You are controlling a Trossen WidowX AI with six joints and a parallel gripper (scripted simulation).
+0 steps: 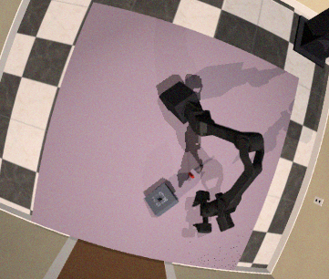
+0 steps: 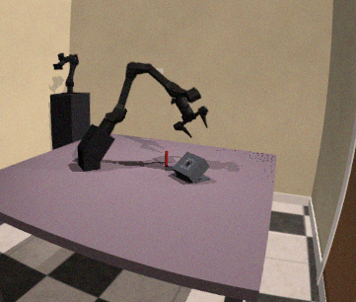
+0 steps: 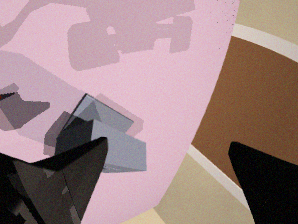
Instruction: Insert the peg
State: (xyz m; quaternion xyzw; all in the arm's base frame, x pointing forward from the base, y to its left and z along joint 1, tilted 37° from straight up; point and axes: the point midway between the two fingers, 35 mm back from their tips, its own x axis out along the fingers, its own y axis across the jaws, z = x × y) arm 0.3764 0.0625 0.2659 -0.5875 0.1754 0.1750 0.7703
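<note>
Now: the red peg 14 cm behind my hand, 4 cm to the right of it and 17 cm below it.
</note>
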